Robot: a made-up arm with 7 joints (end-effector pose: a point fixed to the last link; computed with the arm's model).
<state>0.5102 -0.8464 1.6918 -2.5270 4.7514 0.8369 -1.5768</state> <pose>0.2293 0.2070 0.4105 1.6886 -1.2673 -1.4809</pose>
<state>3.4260 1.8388 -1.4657 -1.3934 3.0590 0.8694 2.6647</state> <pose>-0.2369 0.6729 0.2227 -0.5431 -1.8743 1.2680</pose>
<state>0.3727 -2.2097 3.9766 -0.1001 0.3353 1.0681 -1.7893</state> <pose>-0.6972 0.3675 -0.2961 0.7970 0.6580 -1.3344</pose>
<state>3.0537 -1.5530 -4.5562 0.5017 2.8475 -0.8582 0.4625</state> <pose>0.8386 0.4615 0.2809 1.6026 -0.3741 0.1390</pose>
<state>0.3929 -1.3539 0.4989 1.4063 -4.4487 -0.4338 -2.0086</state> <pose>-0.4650 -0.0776 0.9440 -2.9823 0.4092 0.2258</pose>
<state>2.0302 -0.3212 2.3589 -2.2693 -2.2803 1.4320 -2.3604</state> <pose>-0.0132 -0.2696 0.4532 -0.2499 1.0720 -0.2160</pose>
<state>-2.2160 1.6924 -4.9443 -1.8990 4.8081 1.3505 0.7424</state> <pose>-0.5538 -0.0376 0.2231 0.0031 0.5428 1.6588</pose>
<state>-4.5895 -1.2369 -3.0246 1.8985 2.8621 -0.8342 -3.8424</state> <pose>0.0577 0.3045 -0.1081 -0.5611 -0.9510 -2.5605</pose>
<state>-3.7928 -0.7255 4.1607 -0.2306 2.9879 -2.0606 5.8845</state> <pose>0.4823 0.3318 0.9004 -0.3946 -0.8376 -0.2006</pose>
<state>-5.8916 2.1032 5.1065 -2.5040 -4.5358 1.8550 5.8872</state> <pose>-0.0508 -0.2797 0.1764 0.0491 0.4121 -0.1260</pose>
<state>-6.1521 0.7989 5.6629 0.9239 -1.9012 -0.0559 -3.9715</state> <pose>0.8945 0.1345 0.5733 1.9655 0.3254 -2.1423</pose>
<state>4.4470 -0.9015 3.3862 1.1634 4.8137 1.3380 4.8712</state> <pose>0.2541 -0.7415 0.3175 0.1181 -1.1861 -0.2817</pose>
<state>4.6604 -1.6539 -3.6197 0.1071 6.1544 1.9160 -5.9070</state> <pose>0.1531 -0.7933 0.0612 -0.2241 -0.9323 1.9718</pose>
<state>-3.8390 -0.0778 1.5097 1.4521 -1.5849 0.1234 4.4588</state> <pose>-0.3998 0.4717 0.8226 1.9415 -0.3610 1.5042</pose>
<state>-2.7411 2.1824 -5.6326 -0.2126 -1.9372 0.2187 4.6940</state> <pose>-0.8688 0.2750 -0.2160 -1.6069 0.0859 -2.6285</pose>
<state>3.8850 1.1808 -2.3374 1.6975 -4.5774 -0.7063 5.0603</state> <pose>-0.3390 -0.1296 0.8618 -2.4027 1.5081 0.7972</pose>
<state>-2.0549 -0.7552 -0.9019 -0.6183 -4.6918 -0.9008 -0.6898</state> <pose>0.5515 -0.6403 0.7549 -0.9963 -1.0330 -0.8964</pose>
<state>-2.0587 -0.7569 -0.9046 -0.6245 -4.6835 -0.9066 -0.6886</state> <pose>0.5553 -0.6375 0.7515 -0.9988 -1.0242 -0.8885</pose>
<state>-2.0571 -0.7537 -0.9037 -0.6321 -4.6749 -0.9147 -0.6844</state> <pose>0.5540 -0.6365 0.7509 -1.0122 -1.0103 -0.8828</pose>
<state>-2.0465 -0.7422 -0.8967 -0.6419 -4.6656 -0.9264 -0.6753</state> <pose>0.5441 -0.6382 0.7553 -1.0436 -0.9882 -0.8808</pose>
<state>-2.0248 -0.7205 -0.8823 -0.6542 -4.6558 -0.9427 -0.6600</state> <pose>0.5235 -0.6430 0.7656 -1.0965 -0.9544 -0.8844</pose>
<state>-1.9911 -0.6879 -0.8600 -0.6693 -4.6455 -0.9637 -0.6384</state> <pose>0.4911 -0.6499 0.7820 -1.1713 -0.9062 -0.8948</pose>
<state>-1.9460 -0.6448 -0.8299 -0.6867 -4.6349 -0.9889 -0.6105</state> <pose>0.4471 -0.6570 0.8043 -1.2655 -0.8409 -0.9128</pose>
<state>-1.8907 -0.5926 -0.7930 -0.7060 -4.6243 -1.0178 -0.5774</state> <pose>0.3926 -0.6616 0.8313 -1.3739 -0.7565 -0.9397</pose>
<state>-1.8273 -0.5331 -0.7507 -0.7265 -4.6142 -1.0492 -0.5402</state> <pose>0.3302 -0.6610 0.8617 -1.4897 -0.6529 -0.9755</pose>
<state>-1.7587 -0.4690 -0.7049 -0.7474 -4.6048 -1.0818 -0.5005</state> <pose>0.2634 -0.6530 0.8936 -1.6053 -0.5320 -1.0193</pose>
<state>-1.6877 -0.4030 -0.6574 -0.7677 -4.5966 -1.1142 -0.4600</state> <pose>0.1960 -0.6365 0.9254 -1.7137 -0.3983 -1.0699</pose>
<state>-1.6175 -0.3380 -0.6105 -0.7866 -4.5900 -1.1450 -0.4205</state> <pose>0.1323 -0.6122 0.9554 -1.8088 -0.2587 -1.1249</pose>
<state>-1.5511 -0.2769 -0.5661 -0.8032 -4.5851 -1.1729 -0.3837</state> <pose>0.0757 -0.5822 0.9823 -1.8877 -0.1212 -1.1812</pose>
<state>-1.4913 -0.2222 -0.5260 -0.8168 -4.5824 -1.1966 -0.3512</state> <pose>0.0283 -0.5496 1.0052 -1.9491 0.0053 -1.2355</pose>
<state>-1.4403 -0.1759 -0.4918 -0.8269 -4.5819 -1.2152 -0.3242</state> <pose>-0.0089 -0.5180 1.0238 -1.9942 0.1131 -1.2845</pose>
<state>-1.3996 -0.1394 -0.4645 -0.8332 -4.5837 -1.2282 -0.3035</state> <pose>-0.0362 -0.4906 1.0381 -2.0257 0.1964 -1.3253</pose>
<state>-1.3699 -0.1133 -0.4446 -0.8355 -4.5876 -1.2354 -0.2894</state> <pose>-0.0548 -0.4695 1.0486 -2.0464 0.2524 -1.3563</pose>
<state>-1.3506 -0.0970 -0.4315 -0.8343 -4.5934 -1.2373 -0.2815</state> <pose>-0.0663 -0.4555 1.0557 -2.0593 0.2819 -1.3773</pose>
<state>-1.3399 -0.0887 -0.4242 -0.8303 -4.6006 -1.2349 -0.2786</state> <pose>-0.0726 -0.4478 1.0603 -2.0667 0.2894 -1.3896</pose>
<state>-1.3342 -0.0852 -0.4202 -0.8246 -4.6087 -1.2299 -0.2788</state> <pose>-0.0760 -0.4441 1.0635 -2.0711 0.2838 -1.3967</pose>
